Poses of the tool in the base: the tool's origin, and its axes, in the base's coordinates. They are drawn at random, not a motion.
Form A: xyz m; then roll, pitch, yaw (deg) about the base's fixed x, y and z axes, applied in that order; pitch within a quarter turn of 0, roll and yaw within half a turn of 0.
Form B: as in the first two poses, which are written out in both.
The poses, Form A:
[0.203 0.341 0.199 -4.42 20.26 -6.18]
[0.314 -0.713 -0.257 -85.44 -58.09 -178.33]
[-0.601 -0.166 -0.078 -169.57 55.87 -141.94]
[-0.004 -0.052 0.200 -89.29 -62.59 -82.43]
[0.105 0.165 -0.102 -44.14 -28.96 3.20]
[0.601 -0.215 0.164 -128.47 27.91 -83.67]
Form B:
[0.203 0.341 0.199 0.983 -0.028 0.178 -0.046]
[0.314 -0.713 -0.257 0.320 0.365 -0.588 0.647]
[-0.601 -0.166 -0.078 0.467 -0.247 0.846 0.076]
[-0.004 -0.052 0.200 0.217 -0.695 0.118 -0.675]
[0.105 0.165 -0.102 0.900 -0.357 -0.242 -0.069]
[0.601 -0.215 0.164 0.459 -0.581 0.661 -0.120]

